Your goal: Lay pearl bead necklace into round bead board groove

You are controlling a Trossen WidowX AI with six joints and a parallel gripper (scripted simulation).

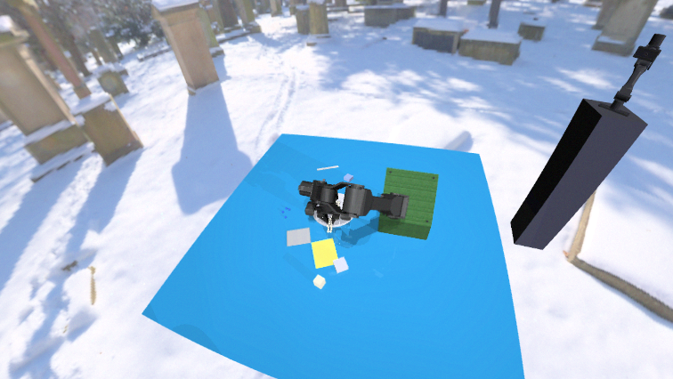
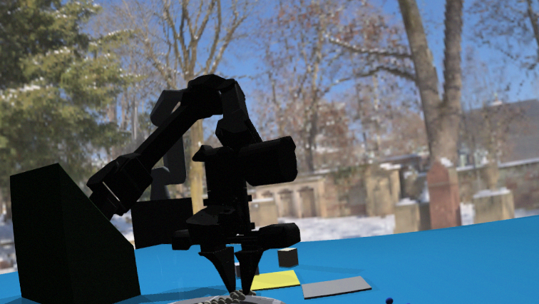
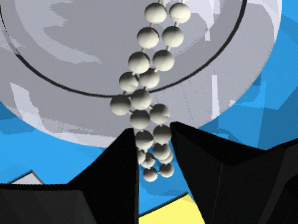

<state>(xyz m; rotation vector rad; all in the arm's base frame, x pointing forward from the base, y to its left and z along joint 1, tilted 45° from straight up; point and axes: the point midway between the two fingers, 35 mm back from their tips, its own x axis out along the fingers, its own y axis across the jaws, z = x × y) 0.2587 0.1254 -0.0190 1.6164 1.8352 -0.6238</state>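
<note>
The round white bead board lies 9 cm to the right of my gripper tip, 2 cm ahead of it and 1 cm below it. Also, from my gripper tip: yellow tile: 14 cm to the left, 3 cm behind, 1 cm below; then red object: 20 cm to the right, 13 cm ahead, 1 cm below; then grey tile: 11 cm ahead, 10 cm to the left, 1 cm below.
</note>
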